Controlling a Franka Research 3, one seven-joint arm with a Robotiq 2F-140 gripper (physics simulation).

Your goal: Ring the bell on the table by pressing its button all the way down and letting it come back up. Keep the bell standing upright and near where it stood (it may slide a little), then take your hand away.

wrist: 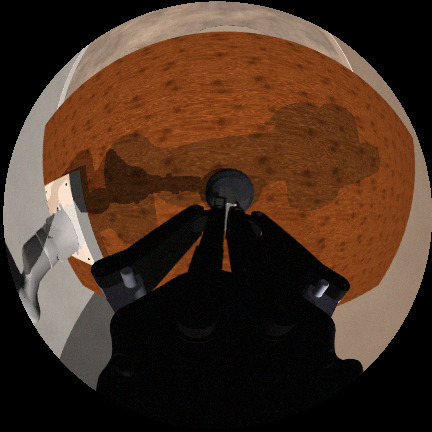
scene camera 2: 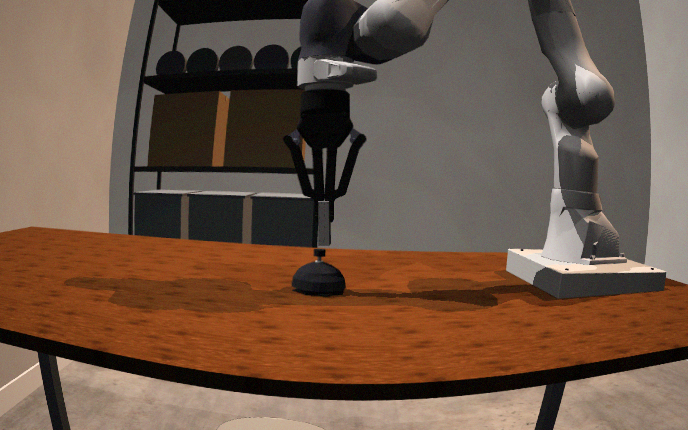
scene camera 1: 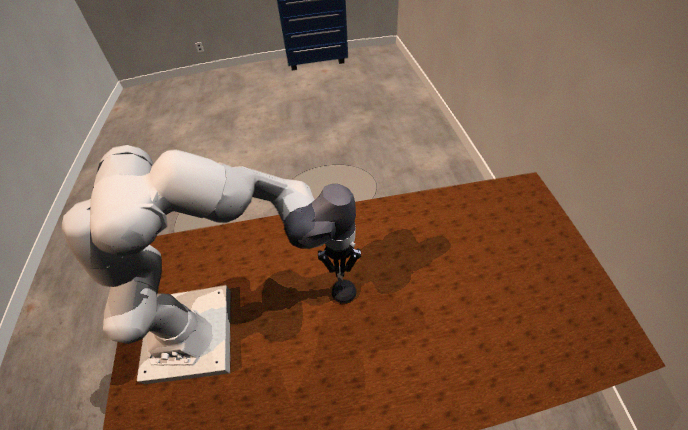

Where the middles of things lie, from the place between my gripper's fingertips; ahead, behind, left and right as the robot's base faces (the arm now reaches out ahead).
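Here is the bell (scene camera 2: pixel 318 278), and my hand is 40 mm above it, while also being 10 mm short of the bell and 10 mm to the left of it.
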